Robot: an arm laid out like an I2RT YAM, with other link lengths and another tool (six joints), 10 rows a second.
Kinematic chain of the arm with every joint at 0, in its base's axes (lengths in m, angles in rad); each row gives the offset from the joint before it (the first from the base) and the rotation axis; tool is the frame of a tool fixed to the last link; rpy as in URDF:
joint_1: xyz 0 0 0.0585 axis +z
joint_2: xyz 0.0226 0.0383 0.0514 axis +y
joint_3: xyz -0.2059 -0.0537 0 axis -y
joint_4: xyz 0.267 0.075 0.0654 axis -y
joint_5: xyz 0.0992 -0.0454 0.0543 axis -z
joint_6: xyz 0.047 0 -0.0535 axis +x
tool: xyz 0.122 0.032 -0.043 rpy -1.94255 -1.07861 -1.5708
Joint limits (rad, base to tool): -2.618..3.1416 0..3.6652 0..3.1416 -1.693..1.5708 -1.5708..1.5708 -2.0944..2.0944
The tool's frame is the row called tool.
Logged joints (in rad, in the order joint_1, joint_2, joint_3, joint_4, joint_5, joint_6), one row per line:
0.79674 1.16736 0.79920 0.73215 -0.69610 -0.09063
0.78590 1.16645 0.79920 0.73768 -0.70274 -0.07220
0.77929 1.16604 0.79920 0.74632 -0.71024 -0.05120
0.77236 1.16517 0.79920 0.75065 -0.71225 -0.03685
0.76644 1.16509 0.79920 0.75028 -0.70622 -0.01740
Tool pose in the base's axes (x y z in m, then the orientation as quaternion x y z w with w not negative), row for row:
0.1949 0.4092 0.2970 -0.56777 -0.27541 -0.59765 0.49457
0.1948 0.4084 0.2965 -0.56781 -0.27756 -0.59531 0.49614
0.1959 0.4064 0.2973 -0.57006 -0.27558 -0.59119 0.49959
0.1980 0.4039 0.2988 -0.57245 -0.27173 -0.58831 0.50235
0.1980 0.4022 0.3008 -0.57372 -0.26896 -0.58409 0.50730
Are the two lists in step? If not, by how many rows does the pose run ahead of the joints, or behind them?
The pose runs 2 rows behind the joints: the pose in row i belongs to the joints in row i - 2.
